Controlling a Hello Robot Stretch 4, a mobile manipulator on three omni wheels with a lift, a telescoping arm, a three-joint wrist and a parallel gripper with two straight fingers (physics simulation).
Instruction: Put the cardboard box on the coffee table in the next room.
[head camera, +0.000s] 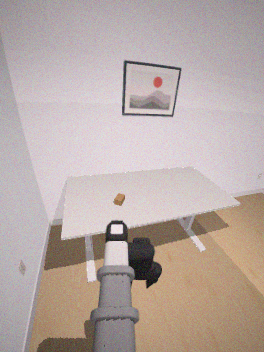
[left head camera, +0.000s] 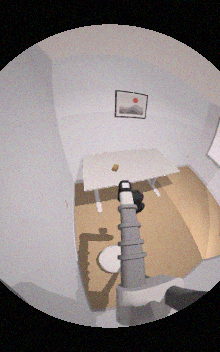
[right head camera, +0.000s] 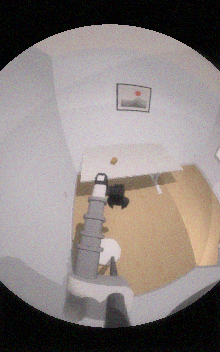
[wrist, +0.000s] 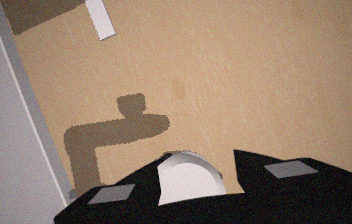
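Seen in the pictures: gripper, fingertip midpoint: (head camera: 138, 285) (right head camera: 116, 207) (wrist: 196, 170); robot's base, link origin: (left head camera: 113, 257) (right head camera: 105, 250).
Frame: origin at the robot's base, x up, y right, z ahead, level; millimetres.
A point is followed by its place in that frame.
The cardboard box (head camera: 119, 199) {x 742, y 10, z 1063 mm} (left head camera: 115, 168) {x 731, y 19, z 1054 mm} (right head camera: 114, 160) {x 732, y 28, z 1078 mm} is a small brown block lying on the left part of a white desk (head camera: 165, 190) {x 692, y 449, z 1269 mm} (left head camera: 140, 162) {x 692, y 425, z 1256 mm} (right head camera: 145, 157) {x 692, y 493, z 1254 mm}. My black gripper (head camera: 149, 277) (right head camera: 118, 201) (wrist: 196, 170) {x 870, y 87, z 375 mm} hangs pointing down at the end of the extended arm, in front of the desk's near edge and apart from the box. In the wrist view its two fingers stand apart, open, with no thing held between them. The box does not show in the wrist view. The coffee table does not show in these views.
A wall (head camera: 15, 200) {x 781, y -752, z 976 mm} (left head camera: 35, 175) {x 1106, y -656, z 532 mm} runs close along the left. A desk foot (wrist: 101, 22) shows on the wood floor (wrist: 260, 75) {x -28, y 465, z 496 mm}. My round white base (left head camera: 109, 259) {x 187, y -64, z -11 mm} (right head camera: 111, 251) {x 187, y 82, z 5 mm} (wrist: 192, 185) {x 187, y 66, z 99 mm} stands below the arm. A framed picture (head camera: 150, 97) {x 1467, y 279, z 1693 mm} hangs behind the desk.
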